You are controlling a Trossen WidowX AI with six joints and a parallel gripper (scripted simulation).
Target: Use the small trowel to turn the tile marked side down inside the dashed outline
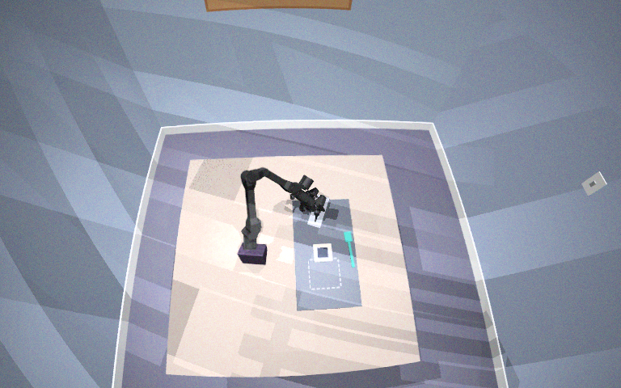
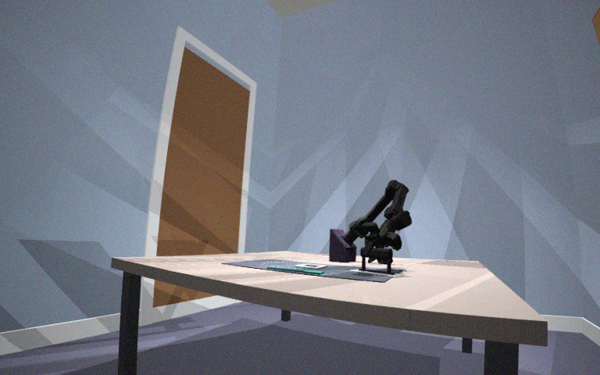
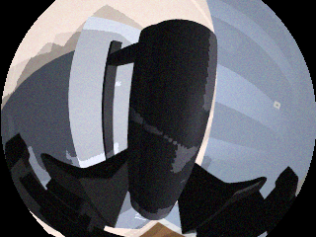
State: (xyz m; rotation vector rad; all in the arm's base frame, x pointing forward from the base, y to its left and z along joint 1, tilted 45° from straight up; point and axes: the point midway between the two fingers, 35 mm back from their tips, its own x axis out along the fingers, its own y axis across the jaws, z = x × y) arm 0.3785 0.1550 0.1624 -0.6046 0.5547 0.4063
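My gripper tip is 230 mm to the left of the white tile, 40 mm above it and 20 mm past it. Also, from my gripper tip: grey mat 220 mm to the right, 70 mm below; teal trowel 200 mm to the right, 140 mm ahead, 40 mm below.
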